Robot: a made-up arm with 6 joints. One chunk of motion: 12 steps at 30 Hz.
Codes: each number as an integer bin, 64 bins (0 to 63) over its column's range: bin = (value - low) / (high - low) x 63, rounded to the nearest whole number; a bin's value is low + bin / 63 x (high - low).
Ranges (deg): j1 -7..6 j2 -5..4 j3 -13..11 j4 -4..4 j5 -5..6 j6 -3..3
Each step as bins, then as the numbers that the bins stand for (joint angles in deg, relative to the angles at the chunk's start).
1 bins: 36 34 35 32 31 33
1 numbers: 0.43 -0.14 0.33 0.06 0.41 0.14
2 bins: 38 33 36 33 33 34
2 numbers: 0.84 -0.29 0.71 0.19 0.76 0.24
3 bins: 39 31 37 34 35 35
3 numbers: 1.05 -0.57 1.10 0.32 1.11 0.33
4 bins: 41 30 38 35 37 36
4 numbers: 1.46 -0.71 1.48 0.44 1.46 0.43
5 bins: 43 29 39 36 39 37
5 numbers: 1.87 -0.86 1.86 0.57 1.81 0.52
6 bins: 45 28 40 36 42 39
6 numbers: 2.29 -1.00 2.24 0.57 2.33 0.71
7 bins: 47 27 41 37 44 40
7 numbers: 2.70 -1.14 2.62 0.70 2.68 0.81
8 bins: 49 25 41 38 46 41
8 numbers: 3.11 -1.43 2.62 0.83 3.03 0.90
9 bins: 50 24 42 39 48 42
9 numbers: 3.32 -1.57 3.00 0.95 3.38 1.00
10 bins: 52 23 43 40 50 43
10 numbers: 3.73 -1.71 3.38 1.08 3.73 1.10
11 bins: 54 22 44 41 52 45
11 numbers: 4.14 -1.86 3.76 1.21 4.08 1.29
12 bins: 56 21 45 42 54 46
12 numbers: 4.56 -2.00 4.14 1.33 4.43 1.38
